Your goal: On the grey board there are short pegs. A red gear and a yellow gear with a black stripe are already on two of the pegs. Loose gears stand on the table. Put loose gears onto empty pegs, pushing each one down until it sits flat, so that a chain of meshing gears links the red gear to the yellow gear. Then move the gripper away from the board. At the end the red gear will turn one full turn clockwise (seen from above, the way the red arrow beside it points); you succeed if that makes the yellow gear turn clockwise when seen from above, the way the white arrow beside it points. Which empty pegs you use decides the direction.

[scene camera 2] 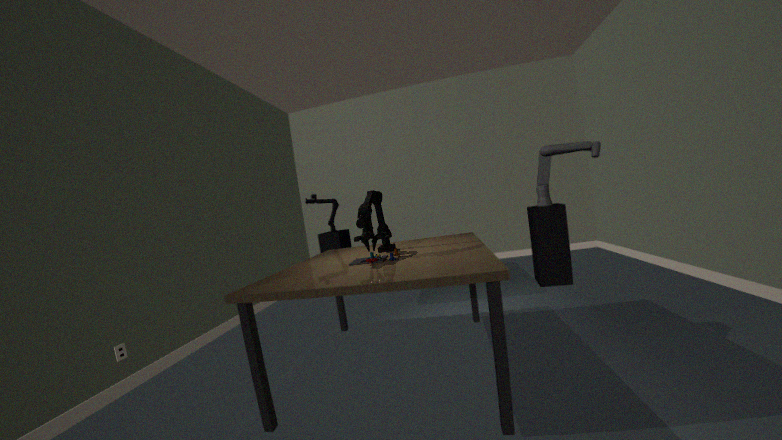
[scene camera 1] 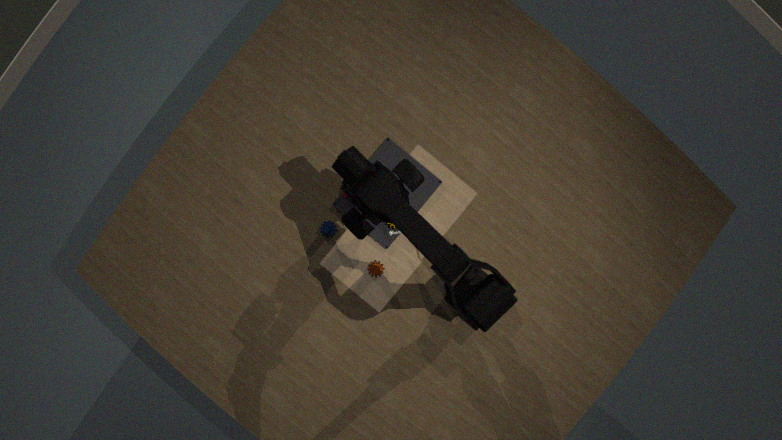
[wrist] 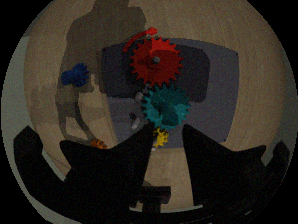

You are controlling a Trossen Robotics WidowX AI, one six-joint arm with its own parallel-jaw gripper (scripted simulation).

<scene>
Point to a grey board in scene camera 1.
391,155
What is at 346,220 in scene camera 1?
My gripper.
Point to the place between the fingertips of my gripper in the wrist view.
168,127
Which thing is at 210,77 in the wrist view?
A grey board.
</scene>
